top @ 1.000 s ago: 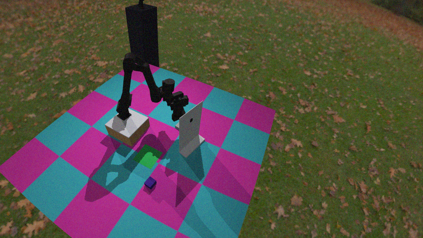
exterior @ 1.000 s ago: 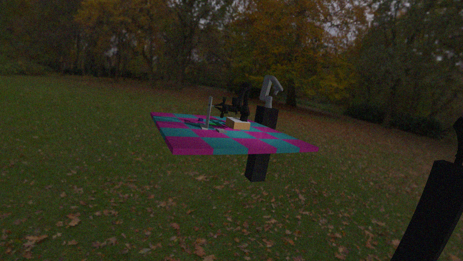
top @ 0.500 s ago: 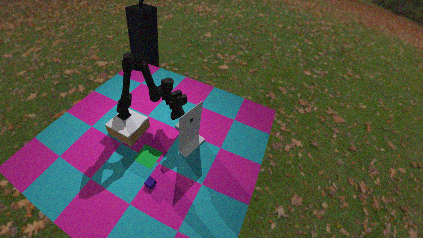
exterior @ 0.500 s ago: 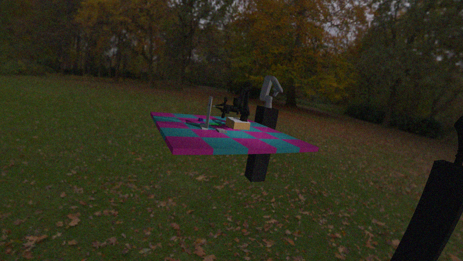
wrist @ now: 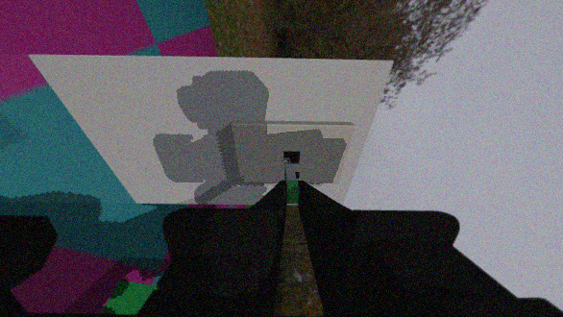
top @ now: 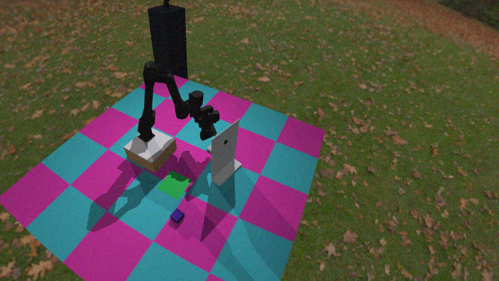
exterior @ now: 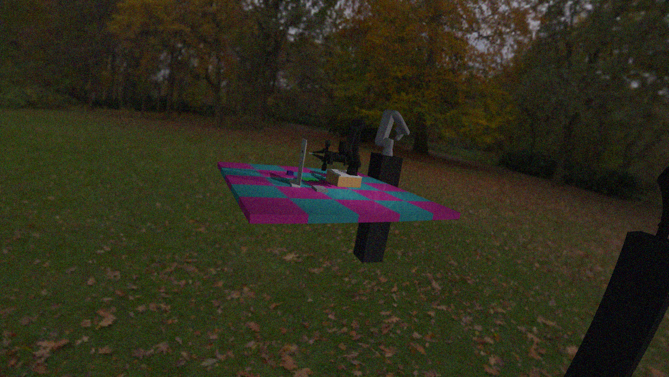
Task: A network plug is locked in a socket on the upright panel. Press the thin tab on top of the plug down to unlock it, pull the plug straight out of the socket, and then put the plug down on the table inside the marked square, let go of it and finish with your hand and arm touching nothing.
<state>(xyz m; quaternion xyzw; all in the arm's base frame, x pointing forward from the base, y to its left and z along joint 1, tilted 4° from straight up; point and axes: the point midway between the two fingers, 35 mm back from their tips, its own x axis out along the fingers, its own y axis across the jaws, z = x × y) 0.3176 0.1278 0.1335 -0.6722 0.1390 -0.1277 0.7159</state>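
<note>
My gripper tip is now 220 mm to the left of the green marked square, 210 mm above it and 80 mm past it. Round my gripper tip: network plug (10 mm ahead); then block (330 mm to the right, 190 mm below, 40 mm ahead); then upright panel (80 mm below, 60 mm ahead, 10 mm to the right).
</note>
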